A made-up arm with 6 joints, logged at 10 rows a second.
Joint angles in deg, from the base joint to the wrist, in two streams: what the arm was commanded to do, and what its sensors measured. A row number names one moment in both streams.
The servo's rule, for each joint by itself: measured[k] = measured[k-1] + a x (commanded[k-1-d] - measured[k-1]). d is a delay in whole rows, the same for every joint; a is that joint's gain. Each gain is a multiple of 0.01, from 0.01 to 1. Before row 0 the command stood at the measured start. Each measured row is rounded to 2 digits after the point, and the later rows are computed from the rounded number. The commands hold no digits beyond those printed.
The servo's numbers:
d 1
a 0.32 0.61 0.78 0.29 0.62 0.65
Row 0, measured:
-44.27 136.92 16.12 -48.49 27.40 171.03
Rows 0 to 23, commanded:
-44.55 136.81 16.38 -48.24 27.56 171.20
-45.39 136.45 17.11 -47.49 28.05 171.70
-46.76 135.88 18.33 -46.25 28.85 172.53
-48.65 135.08 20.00 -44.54 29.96 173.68
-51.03 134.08 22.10 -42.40 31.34 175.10
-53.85 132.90 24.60 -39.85 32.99 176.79
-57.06 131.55 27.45 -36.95 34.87 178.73
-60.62 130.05 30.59 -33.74 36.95 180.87
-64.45 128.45 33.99 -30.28 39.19 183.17
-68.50 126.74 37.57 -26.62 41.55 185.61
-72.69 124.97 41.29 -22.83 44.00 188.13
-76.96 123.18 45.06 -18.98 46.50 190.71
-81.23 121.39 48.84 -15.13 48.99 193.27
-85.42 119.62 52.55 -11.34 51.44 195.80
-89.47 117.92 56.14 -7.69 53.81 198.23
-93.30 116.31 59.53 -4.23 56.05 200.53
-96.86 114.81 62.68 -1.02 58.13 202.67
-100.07 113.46 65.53 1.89 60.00 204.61
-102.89 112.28 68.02 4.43 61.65 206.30
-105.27 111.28 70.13 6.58 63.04 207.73
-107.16 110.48 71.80 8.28 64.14 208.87
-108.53 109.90 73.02 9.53 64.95 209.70
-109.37 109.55 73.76 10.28 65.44 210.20
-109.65 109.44 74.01 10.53 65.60 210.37
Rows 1 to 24, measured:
-44.27 136.92 16.12 -48.49 27.40 171.03
-44.36 136.85 16.32 -48.42 27.50 171.14
-44.69 136.61 16.94 -48.15 27.84 171.50
-45.35 136.16 18.02 -47.60 28.47 172.17
-46.41 135.50 19.56 -46.71 29.39 173.15
-47.89 134.63 21.54 -45.46 30.60 174.42
-49.80 133.57 23.93 -43.83 32.08 175.96
-52.12 132.34 26.68 -41.83 33.81 177.76
-54.84 130.94 29.73 -39.48 35.76 179.78
-57.92 129.42 33.05 -36.81 37.89 181.98
-61.31 127.79 36.58 -33.85 40.16 184.34
-64.95 126.07 40.25 -30.65 42.54 186.80
-68.79 124.31 44.00 -27.27 45.00 189.34
-72.77 122.53 47.78 -23.75 47.47 191.89
-76.82 120.75 51.50 -20.15 49.93 194.43
-80.87 119.02 55.12 -16.54 52.34 196.90
-84.85 117.37 58.56 -12.97 54.64 199.26
-88.69 115.81 61.77 -9.50 56.80 201.48
-92.33 114.38 64.70 -6.20 58.78 203.51
-95.71 113.10 67.29 -3.12 60.56 205.32
-98.77 111.99 69.51 -0.31 62.10 206.89
-101.45 111.07 71.30 2.18 63.36 208.18
-103.72 110.36 72.64 4.31 64.35 209.17
-105.53 109.87 73.51 6.04 65.03 209.84

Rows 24 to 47, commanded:
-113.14 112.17 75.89 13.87 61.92 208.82
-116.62 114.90 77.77 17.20 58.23 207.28
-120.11 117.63 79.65 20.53 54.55 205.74
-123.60 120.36 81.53 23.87 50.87 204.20
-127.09 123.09 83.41 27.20 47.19 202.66
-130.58 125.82 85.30 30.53 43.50 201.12
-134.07 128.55 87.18 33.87 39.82 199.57
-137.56 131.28 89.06 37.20 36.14 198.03
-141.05 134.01 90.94 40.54 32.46 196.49
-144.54 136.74 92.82 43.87 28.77 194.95
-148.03 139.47 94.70 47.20 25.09 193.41
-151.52 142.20 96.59 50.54 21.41 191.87
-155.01 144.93 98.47 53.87 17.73 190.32
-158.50 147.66 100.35 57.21 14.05 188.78
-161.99 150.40 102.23 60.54 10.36 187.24
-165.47 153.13 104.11 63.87 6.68 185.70
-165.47 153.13 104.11 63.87 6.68 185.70
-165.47 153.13 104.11 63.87 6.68 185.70
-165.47 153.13 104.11 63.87 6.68 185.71
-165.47 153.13 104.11 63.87 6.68 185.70
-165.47 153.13 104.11 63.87 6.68 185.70
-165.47 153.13 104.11 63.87 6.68 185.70
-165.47 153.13 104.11 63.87 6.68 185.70
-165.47 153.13 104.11 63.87 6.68 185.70
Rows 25 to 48, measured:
-106.85 109.61 73.90 7.34 65.38 210.18
-108.86 111.17 75.45 9.23 63.23 209.30
-111.34 113.45 77.26 11.54 60.13 207.99
-114.15 116.00 79.12 14.15 56.67 206.53
-117.17 118.66 81.00 16.97 53.07 205.02
-120.34 121.36 82.88 19.94 49.42 203.49
-123.62 124.08 84.77 23.01 45.75 201.95
-126.96 126.81 86.65 26.16 42.07 200.40
-130.35 129.54 88.53 29.36 38.39 198.86
-133.77 132.27 90.41 32.60 34.71 197.32
-137.22 135.00 92.29 35.87 31.03 195.78
-140.68 137.73 94.17 39.16 27.35 194.24
-144.15 140.46 96.06 42.46 23.67 192.70
-147.63 143.19 97.94 45.77 19.99 191.15
-151.11 145.92 99.82 49.09 16.31 189.61
-154.59 148.65 101.70 52.41 12.62 188.07
-158.07 151.38 103.58 55.73 8.94 186.53
-160.44 152.45 103.99 58.09 7.54 185.99
-162.05 152.86 104.08 59.77 7.01 185.80
-163.14 153.02 104.10 60.96 6.81 185.74
-163.89 153.09 104.11 61.80 6.73 185.71
-164.40 153.11 104.11 62.40 6.70 185.70
-164.74 153.12 104.11 62.83 6.69 185.70
-164.97 153.13 104.11 63.13 6.68 185.70

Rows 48 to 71, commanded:
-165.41 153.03 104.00 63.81 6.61 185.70
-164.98 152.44 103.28 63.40 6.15 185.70
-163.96 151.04 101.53 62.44 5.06 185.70
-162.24 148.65 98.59 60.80 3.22 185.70
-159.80 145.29 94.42 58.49 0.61 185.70
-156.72 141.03 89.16 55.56 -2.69 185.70
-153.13 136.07 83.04 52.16 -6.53 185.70
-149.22 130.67 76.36 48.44 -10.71 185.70
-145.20 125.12 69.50 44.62 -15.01 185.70
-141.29 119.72 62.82 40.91 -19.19 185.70
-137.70 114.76 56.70 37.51 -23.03 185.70
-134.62 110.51 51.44 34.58 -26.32 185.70
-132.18 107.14 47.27 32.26 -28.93 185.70
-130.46 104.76 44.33 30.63 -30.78 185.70
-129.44 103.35 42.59 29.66 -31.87 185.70
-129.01 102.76 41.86 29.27 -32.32 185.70
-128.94 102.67 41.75 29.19 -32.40 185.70
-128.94 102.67 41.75 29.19 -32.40 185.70
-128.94 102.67 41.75 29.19 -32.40 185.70
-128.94 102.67 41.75 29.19 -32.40 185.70
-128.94 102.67 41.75 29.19 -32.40 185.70
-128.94 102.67 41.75 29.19 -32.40 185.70
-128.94 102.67 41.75 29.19 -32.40 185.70
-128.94 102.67 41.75 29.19 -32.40 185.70
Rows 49 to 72, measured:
-165.13 153.13 104.11 63.34 6.68 185.70
-165.22 153.07 104.02 63.48 6.64 185.70
-165.14 152.69 103.44 63.46 6.34 185.70
-164.76 151.68 101.95 63.16 5.55 185.70
-163.95 149.83 99.33 62.48 4.11 185.70
-162.62 147.06 95.50 61.32 1.94 185.70
-160.73 143.38 90.55 59.65 -0.93 185.70
-158.30 138.92 84.69 57.48 -4.40 185.70
-155.39 133.89 78.19 54.86 -8.31 185.70
-152.13 128.54 71.41 51.89 -12.46 185.70
-148.66 123.16 64.71 48.71 -16.63 185.70
-145.15 118.04 58.46 45.46 -20.60 185.70
-141.78 113.45 52.98 42.30 -24.15 185.70
-138.71 109.60 48.53 39.39 -27.11 185.70
-136.07 106.65 45.25 36.85 -29.39 185.70
-133.95 104.64 43.18 34.76 -30.93 185.70
-132.37 103.49 42.15 33.17 -31.79 185.70
-131.27 102.99 41.84 32.02 -32.17 185.70
-130.52 102.79 41.77 31.20 -32.31 185.70
-130.01 102.72 41.75 30.62 -32.37 185.70
-129.67 102.69 41.75 30.21 -32.39 185.70
-129.44 102.68 41.75 29.91 -32.40 185.70
-129.28 102.67 41.75 29.70 -32.40 185.70
-129.17 102.67 41.75 29.55 -32.40 185.70

